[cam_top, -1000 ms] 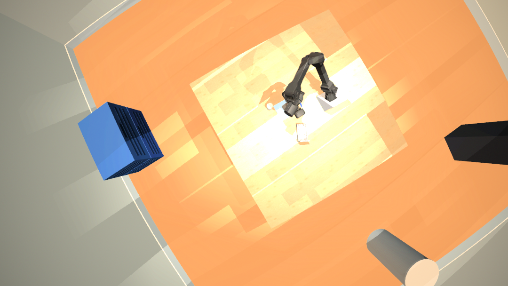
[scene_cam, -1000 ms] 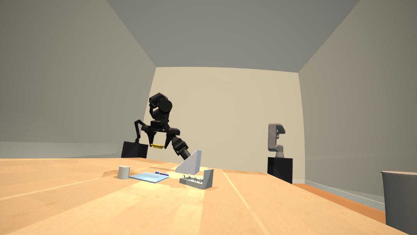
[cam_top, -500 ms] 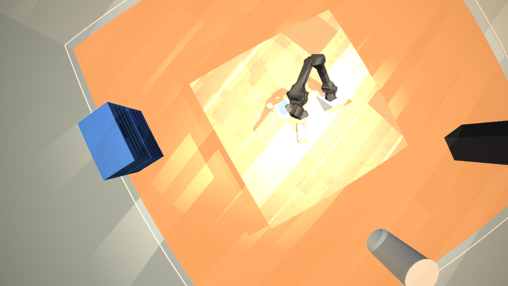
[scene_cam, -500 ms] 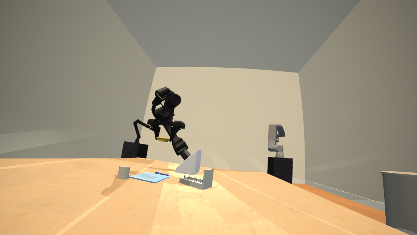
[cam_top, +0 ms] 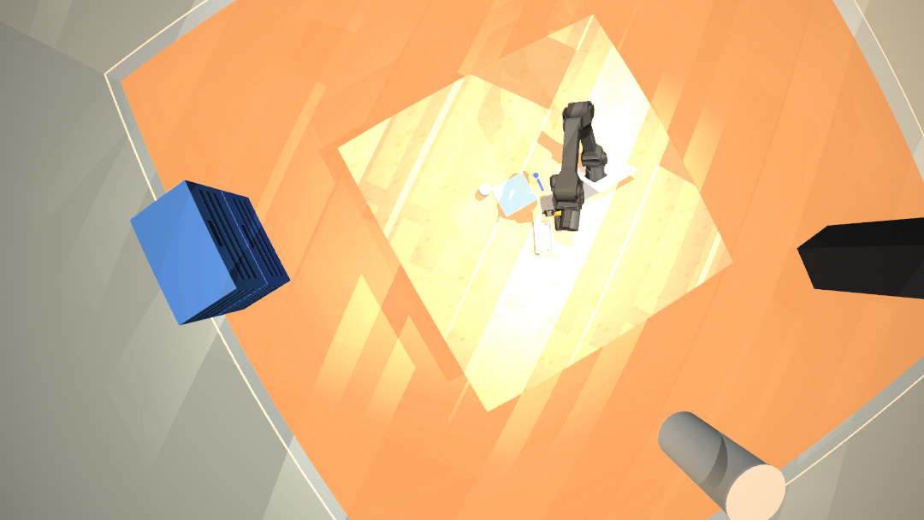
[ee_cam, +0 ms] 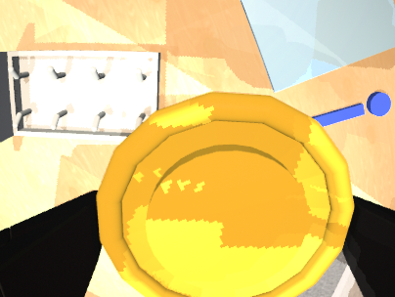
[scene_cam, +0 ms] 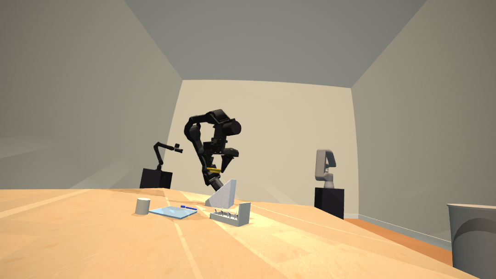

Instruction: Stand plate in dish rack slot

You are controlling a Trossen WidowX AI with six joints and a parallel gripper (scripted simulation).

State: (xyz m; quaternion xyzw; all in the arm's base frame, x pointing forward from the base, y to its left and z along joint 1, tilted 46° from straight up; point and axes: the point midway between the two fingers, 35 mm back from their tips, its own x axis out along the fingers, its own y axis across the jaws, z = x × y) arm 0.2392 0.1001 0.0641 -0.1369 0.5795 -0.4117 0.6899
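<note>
My gripper tip is 16 cm above the grey dish rack, 9 cm to the right of it and 5 cm short of it. Round my gripper tip: light blue mat (18 cm below, 12 cm to the right, 6 cm ahead); then yellow plate (1 cm above).
</note>
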